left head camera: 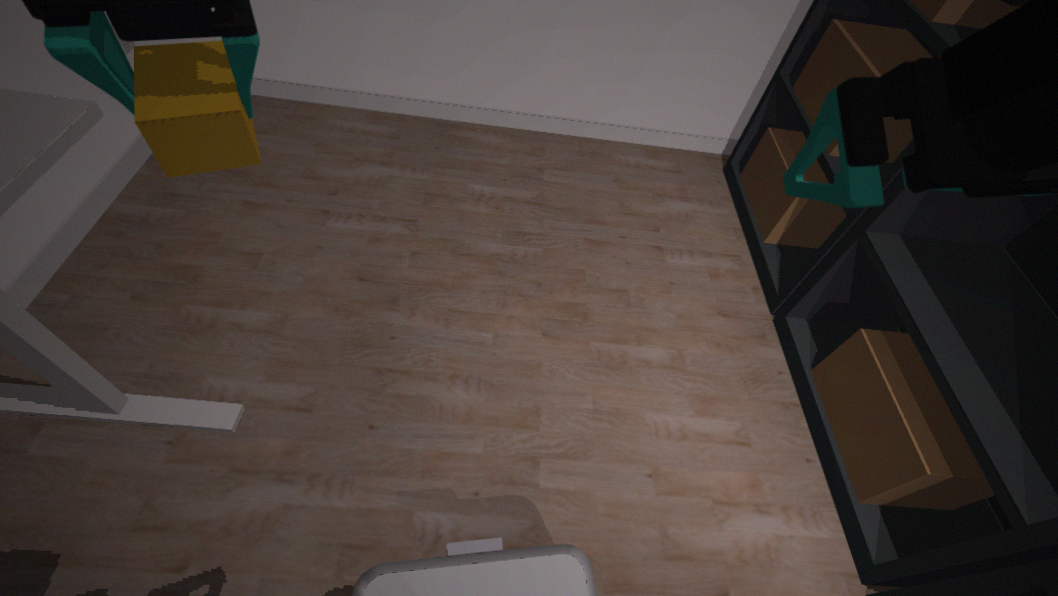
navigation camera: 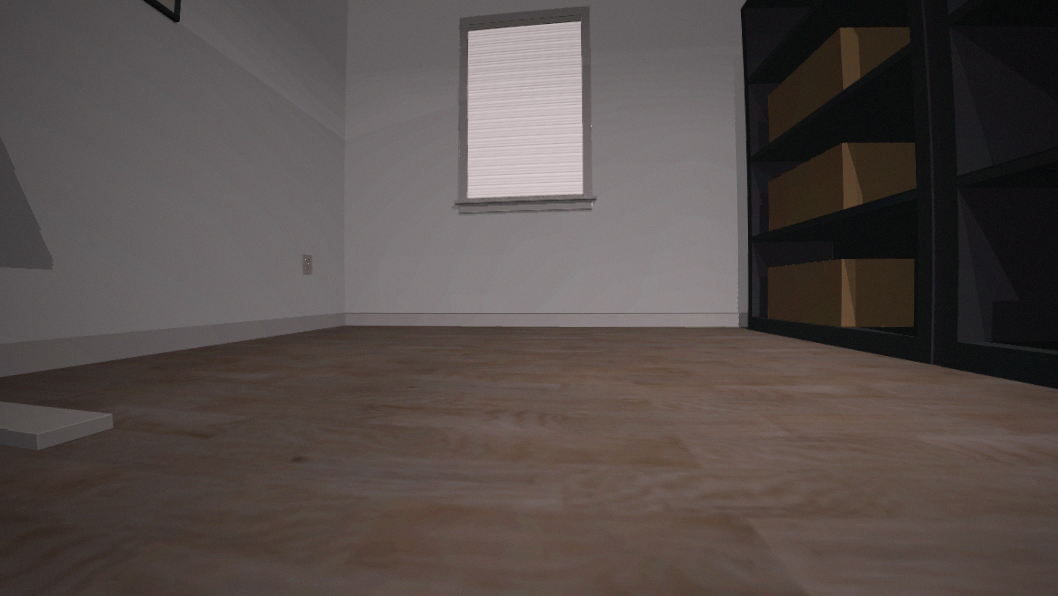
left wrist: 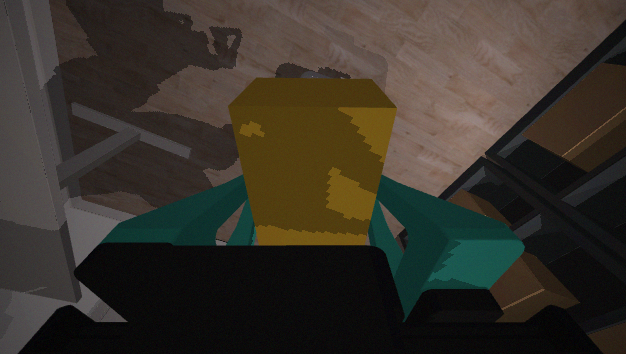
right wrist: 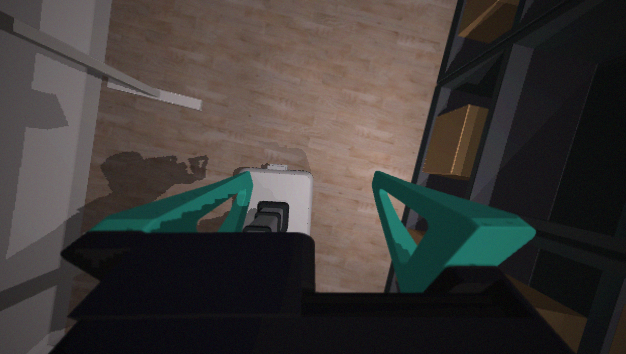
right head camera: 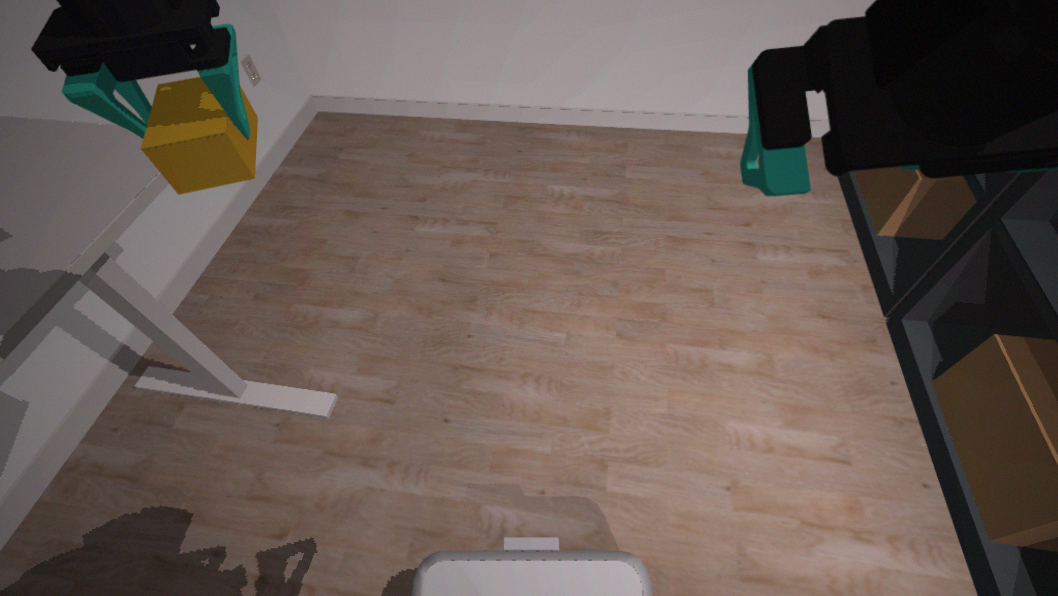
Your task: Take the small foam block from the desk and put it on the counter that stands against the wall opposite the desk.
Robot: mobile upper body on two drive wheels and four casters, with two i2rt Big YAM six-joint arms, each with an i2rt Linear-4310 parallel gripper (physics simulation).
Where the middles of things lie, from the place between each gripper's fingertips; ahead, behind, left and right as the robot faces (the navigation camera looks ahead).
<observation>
Right now my right hand is 460 mm to the right of the yellow foam block [left head camera: 187, 107], 110 mm short of it and 30 mm above it.
I see my left gripper 1 cm below the yellow foam block and 1 cm short of it.
</observation>
